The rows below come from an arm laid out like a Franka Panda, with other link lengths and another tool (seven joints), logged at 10 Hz.
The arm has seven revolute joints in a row. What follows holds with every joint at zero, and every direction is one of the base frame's.
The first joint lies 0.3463 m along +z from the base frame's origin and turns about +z.
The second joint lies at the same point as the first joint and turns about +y.
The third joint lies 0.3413 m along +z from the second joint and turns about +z.
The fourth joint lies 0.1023 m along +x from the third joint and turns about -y.
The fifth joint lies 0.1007 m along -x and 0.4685 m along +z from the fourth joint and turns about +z.
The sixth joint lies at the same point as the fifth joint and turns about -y.
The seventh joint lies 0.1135 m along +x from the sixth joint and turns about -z.
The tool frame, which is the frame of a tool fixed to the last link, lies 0.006 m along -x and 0.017 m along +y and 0.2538 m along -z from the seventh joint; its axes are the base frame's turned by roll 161.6, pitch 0 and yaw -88.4 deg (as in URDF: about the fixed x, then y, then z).
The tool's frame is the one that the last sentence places.
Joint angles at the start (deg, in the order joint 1, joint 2, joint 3, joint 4, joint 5, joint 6, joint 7):
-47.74, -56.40, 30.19, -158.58, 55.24, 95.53, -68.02
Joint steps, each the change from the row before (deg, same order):
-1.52, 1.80, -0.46, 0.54, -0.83, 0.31, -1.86
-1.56, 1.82, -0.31, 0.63, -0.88, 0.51, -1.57
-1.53, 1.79, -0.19, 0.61, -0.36, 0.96, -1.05
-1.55, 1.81, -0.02, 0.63, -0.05, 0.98, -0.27
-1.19, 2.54, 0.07, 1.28, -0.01, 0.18, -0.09
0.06, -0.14, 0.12, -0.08, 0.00, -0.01, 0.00
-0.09, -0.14, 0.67, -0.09, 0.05, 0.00, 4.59
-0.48, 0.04, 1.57, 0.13, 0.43, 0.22, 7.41
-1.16, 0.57, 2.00, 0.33, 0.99, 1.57, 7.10
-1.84, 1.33, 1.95, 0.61, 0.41, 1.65, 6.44
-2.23, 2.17, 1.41, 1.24, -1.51, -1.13, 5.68
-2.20, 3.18, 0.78, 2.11, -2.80, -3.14, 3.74
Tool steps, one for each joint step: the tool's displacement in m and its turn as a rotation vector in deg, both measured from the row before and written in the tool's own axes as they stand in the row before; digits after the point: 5 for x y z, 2 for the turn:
0.01411, 0.00675, -0.00214, 0.11, -0.10, -0.15
0.01477, 0.00669, -0.00231, 0.04, 0.07, 0.12
0.01557, 0.00461, -0.00298, 0.55, 0.17, 0.70
0.01511, 0.00324, -0.00254, 0.71, -0.13, 1.41
0.01025, -0.00165, -0.00170, 0.46, -1.18, 0.70
-0.00084, -0.00009, 0.00086, -0.14, 0.06, -0.08
-0.00172, -0.00209, 0.00311, -0.55, -1.34, 4.22
-0.00142, -0.00598, 0.00506, -0.74, -2.01, 6.91
0.00620, -0.00940, 0.00284, 0.28, -1.30, 7.42
0.01190, -0.00825, 0.00217, 0.17, -1.32, 7.33
0.00940, -0.00017, 0.00509, -2.43, -2.39, 6.15
0.00618, 0.00415, 0.00424, -4.29, -2.70, 3.65

